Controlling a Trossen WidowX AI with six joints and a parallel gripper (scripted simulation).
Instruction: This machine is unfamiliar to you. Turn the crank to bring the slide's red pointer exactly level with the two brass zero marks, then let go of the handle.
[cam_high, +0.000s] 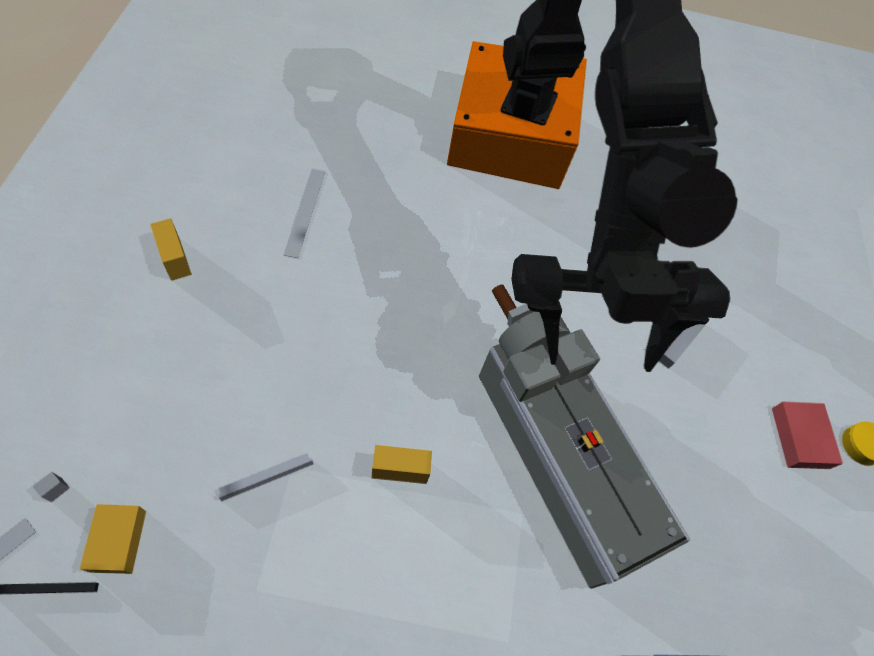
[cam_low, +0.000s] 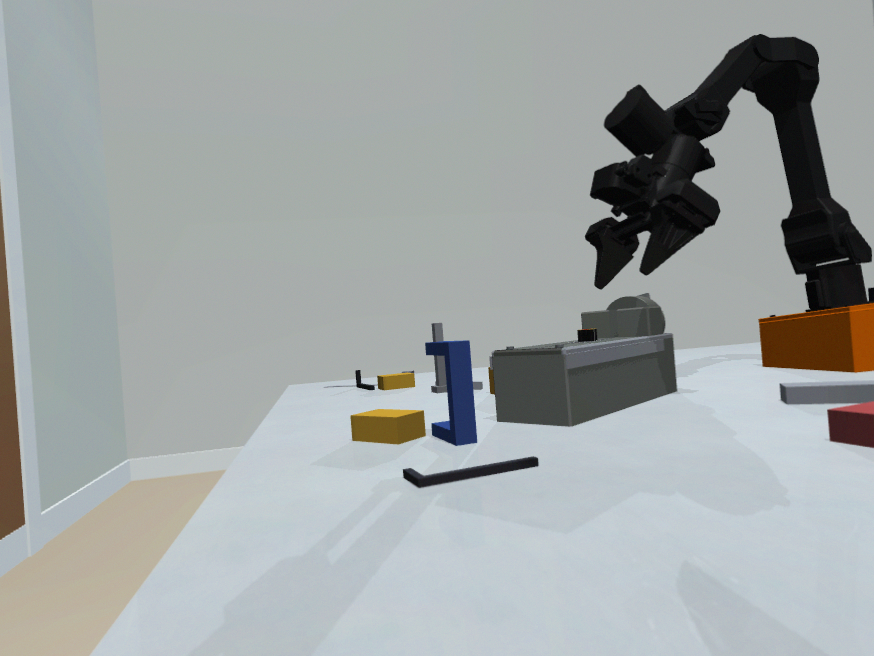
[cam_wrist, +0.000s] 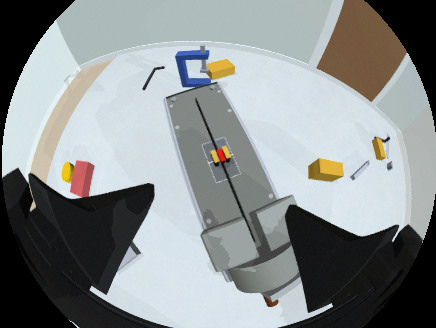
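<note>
Now: the brown handle 8 cm behind my gripper tip, 10 cm to the right of it and 8 cm below it. The rest, counted from my gripper tip: red pointer 5 cm ahead, 2 cm to the left, 6 cm below; grey block 17 cm behind, 11 cm to the left, 13 cm below; blue clamp 21 cm ahead, 16 cm to the left, 9 cm below.
</note>
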